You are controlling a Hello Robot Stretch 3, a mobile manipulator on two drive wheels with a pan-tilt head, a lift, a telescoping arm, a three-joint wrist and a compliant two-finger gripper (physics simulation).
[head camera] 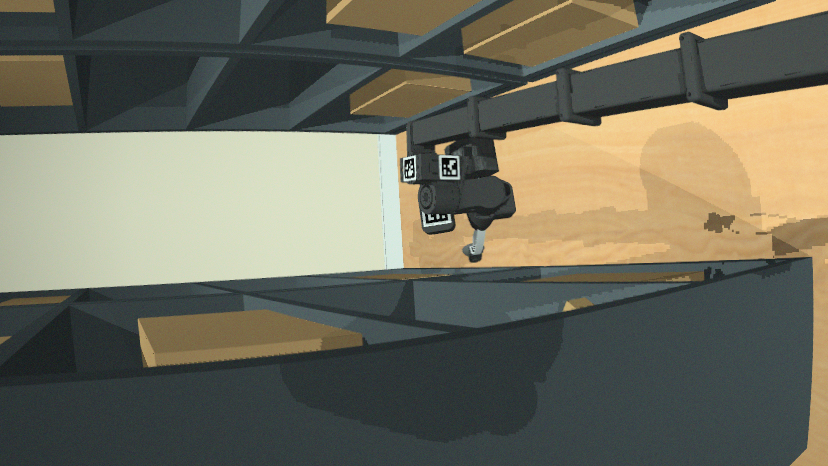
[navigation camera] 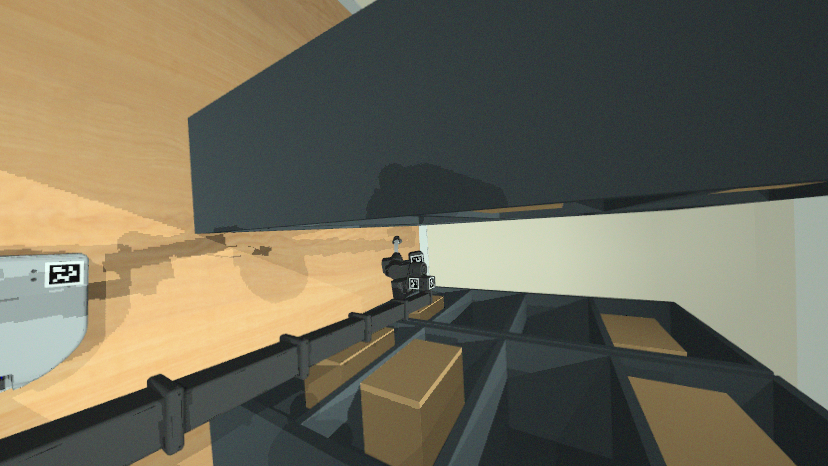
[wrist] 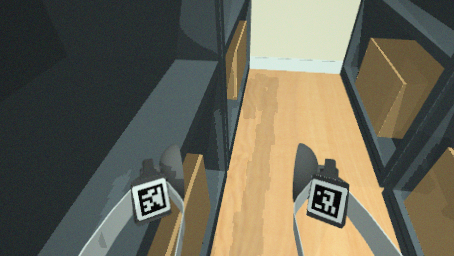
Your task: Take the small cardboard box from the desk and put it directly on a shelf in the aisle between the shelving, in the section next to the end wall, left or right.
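Places are measured from the robot's base along level axes (x ahead, y left, z up), in metres.
Pixels of known places: gripper, fingertip midpoint: [head camera: 469, 227] [navigation camera: 398, 250] [wrist: 237, 163].
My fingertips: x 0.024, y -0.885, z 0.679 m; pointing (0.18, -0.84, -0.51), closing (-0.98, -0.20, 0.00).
Observation:
For each thing: its middle in the pictures, then the offset to it from my fingertips. "spot": a spot on its surface instead.
- small cardboard box at the middle of its body: [head camera: 578, 329] dx +0.184, dy +0.161, dz -0.121 m
- right shelving at a spot on its surface: [head camera: 220, 49] spot: dx -0.471, dy -0.547, dz +0.347 m
- tall box at the middle of its body: [navigation camera: 418, 394] dx -0.653, dy -0.150, dz -0.011 m
- large box at the middle of its body: [head camera: 235, 413] dx +0.281, dy -0.020, dz +0.446 m
My gripper [head camera: 475, 251] [navigation camera: 396, 239] [wrist: 237, 163] is open and empty in the aisle, pointing toward the end wall [head camera: 191, 208] [navigation camera: 608, 254] [wrist: 305, 35]. In the wrist view the wooden floor shows between its fingertips. The small cardboard box [head camera: 577, 305] lies on a low shelf of the left shelving [head camera: 666, 376] [navigation camera: 492, 115], clear of the fingers. In the head view part of it is hidden behind the shelving's outer panel. The small box cannot be made out in the navigation or wrist view. The desk does not show.
The right shelving [head camera: 220, 49] [navigation camera: 498, 332] runs along the other side, close to my extended arm [head camera: 521, 107] [navigation camera: 249, 370]. Larger boxes stand in it, one of them a tall box [navigation camera: 411, 399]. Another large box [head camera: 231, 335] lies in the left shelving.

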